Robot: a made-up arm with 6 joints.
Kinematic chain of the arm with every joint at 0, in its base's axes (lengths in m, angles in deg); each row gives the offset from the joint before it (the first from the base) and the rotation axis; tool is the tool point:
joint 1: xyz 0 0 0.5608 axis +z
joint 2: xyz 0.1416 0 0 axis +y
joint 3: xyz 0 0 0.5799 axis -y
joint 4: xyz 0 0 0.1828 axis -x
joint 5: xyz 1.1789 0 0 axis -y
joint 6: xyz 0.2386 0 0 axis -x
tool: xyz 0 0 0
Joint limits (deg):
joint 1: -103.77..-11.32
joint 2: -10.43..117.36
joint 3: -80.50..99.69
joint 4: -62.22..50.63
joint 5: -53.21..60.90
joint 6: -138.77..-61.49
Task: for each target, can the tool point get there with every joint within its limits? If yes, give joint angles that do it. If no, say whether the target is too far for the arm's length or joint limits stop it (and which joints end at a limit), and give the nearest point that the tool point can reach.
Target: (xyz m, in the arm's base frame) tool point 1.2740 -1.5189 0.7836
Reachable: yes | joints -50.63 49.13 38.13 -17.22 -17.62 -132.72
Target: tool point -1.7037 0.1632 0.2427
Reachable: no: joint limits stop it (at a limit: joint 1, joint 2) | nearest point -0.7639 0.1170 0.2630 | short by 0.941 m
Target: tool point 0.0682 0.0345 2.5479
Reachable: yes | joints -22.17 1.81 84.11 26.74 32.52 -114.08
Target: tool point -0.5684 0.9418 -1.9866
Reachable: no: too far | nearest point -0.1121 0.1857 -0.8399 | short by 1.447 m
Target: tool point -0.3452 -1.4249 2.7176
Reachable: no: too far | nearest point -0.2812 -1.1607 2.2749 | short by 0.520 m
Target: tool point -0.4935 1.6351 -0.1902
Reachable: no: joint limits stop it (at a limit: joint 2) | nearest point -0.2155 0.7140 0.0069 | short by 0.982 m
